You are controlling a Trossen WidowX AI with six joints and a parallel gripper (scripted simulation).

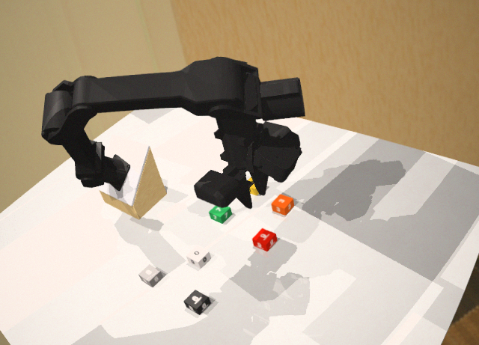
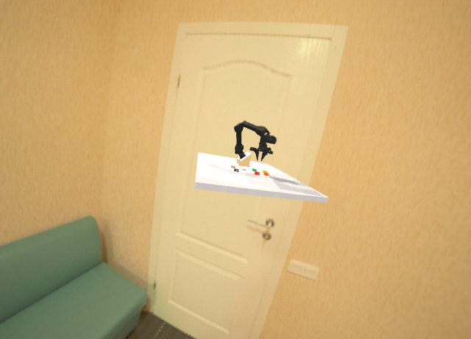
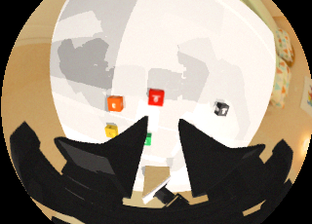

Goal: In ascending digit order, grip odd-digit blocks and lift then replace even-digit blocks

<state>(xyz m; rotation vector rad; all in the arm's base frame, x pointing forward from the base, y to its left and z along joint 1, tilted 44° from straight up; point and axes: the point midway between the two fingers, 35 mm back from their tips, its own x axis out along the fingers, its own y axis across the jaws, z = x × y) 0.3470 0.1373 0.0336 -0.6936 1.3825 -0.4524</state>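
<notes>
The red block is 1 cm behind my gripper tip, 1 cm to the left of it and 11 cm below it. From my gripper tip the other things lie so: green block: 14 cm behind, 1 cm to the left, 11 cm below; then orange block: 4 cm behind, 10 cm to the left, 11 cm below; then white block: 8 cm behind, 10 cm to the right, 11 cm below.
</notes>
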